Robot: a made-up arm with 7 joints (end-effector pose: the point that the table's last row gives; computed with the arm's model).
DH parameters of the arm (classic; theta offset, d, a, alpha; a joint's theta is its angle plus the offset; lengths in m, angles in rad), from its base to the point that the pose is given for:
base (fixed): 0 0.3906 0.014 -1.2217
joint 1: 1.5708 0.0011 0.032 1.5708
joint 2: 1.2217 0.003 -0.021 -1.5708
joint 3: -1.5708 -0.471 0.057 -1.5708
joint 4: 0 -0.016 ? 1.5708
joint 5: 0 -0.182 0.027 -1.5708
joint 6: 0 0.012 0.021 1.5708
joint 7: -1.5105 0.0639 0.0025 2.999
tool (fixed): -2.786 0.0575 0 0
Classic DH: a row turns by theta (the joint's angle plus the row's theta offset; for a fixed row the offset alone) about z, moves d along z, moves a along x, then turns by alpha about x.
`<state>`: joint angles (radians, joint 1 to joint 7).
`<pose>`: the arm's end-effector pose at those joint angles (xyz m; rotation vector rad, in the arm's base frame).
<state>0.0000 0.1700 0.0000 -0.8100 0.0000 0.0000 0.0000</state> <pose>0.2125 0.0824 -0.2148 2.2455 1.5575 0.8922</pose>
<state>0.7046 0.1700 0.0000 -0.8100 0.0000 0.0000 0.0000</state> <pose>-0.2216 0.0778 -0.2020 -2.2746 -1.9035 -0.1592</pose>
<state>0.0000 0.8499 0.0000 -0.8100 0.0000 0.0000 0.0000</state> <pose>0.2125 0.4287 -0.0425 -2.2460 -1.1711 -1.3607</pose>
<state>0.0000 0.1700 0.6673 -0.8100 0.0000 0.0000 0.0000</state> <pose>0.1749 0.2031 -0.1941 1.6418 2.2752 1.1422</pose>
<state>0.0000 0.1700 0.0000 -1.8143 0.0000 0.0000 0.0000</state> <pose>0.2398 0.0541 -0.0502 1.4606 0.8731 1.5864</pose>
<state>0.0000 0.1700 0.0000 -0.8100 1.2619 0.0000 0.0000</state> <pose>0.1874 0.1182 -0.2355 0.8588 2.2418 0.3249</pose>
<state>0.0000 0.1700 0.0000 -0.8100 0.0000 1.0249 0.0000</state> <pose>0.2228 0.0841 -0.2249 -2.2140 -1.6957 0.2700</pose>
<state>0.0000 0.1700 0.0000 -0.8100 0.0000 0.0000 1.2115</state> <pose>0.2180 0.0760 -0.2101 0.9174 2.2302 0.3487</pose>
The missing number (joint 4, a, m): -0.023
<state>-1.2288 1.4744 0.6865 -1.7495 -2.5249 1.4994 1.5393</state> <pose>0.2191 0.3984 0.7237 2.3022 0.1311 -1.5465</pose>
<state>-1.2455 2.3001 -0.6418 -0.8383 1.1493 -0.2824 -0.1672</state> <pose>-0.0226 0.5006 0.7600 -0.5413 -0.6678 -2.8476</pose>
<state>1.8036 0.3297 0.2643 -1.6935 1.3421 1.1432 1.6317</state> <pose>-0.5261 0.1038 0.2958 1.5941 -2.1428 0.4451</pose>
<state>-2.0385 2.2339 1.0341 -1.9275 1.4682 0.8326 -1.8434</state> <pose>-0.3045 0.3484 0.4702 0.9947 -0.0335 -1.8897</pose>
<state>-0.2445 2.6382 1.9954 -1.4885 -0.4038 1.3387 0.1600</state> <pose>-0.1700 0.0607 0.8497 -0.8553 0.8223 2.5894</pose>
